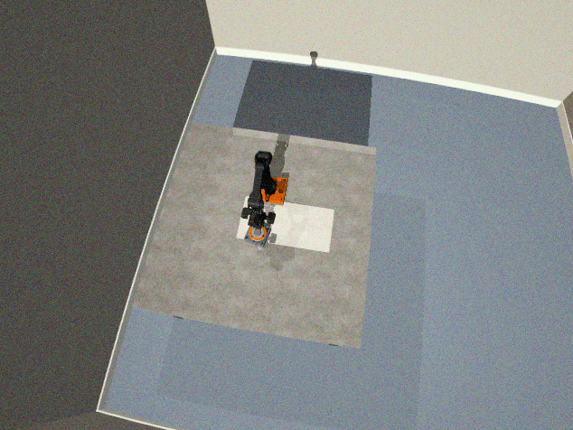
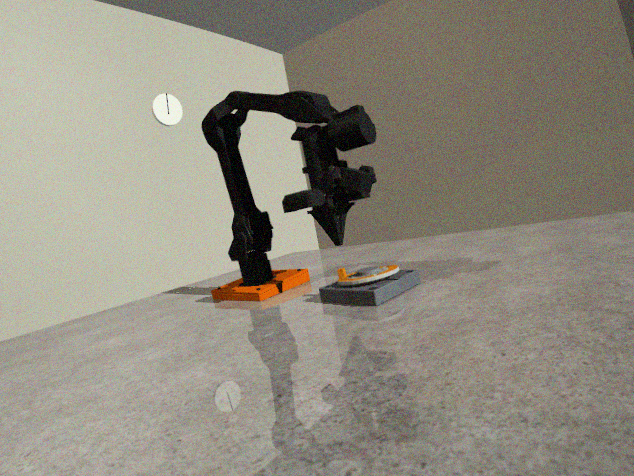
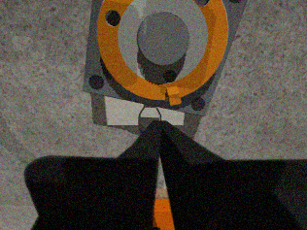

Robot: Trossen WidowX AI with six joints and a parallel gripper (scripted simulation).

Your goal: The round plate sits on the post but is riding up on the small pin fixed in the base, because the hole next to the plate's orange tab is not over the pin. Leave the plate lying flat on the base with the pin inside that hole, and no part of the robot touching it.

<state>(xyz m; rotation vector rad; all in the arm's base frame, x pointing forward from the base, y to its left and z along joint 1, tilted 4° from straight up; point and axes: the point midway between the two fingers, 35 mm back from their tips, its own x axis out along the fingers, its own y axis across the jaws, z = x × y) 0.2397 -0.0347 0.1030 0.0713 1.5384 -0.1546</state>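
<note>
Right now the round plate is 50 mm below my gripper tip, 30 mm ahead of it and 10 mm to the right of it. The rest, counted from my gripper tip: base: 60 mm below, 50 mm ahead, 10 mm to the right.
</note>
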